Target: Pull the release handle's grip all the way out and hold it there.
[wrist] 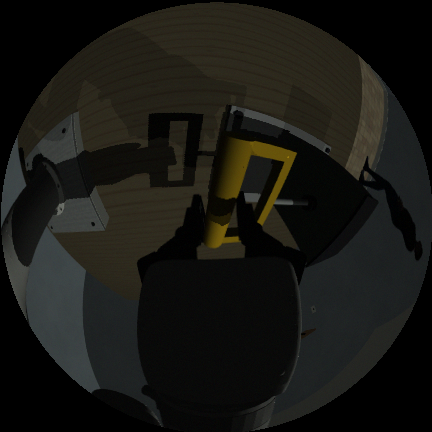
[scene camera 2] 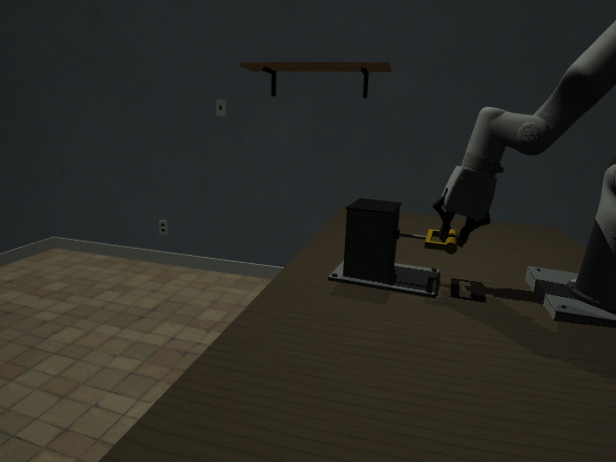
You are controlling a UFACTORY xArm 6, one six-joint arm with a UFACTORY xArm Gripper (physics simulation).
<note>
The pictures show: my gripper and a grey base plate.
My gripper also shows in the wrist view.
</note>
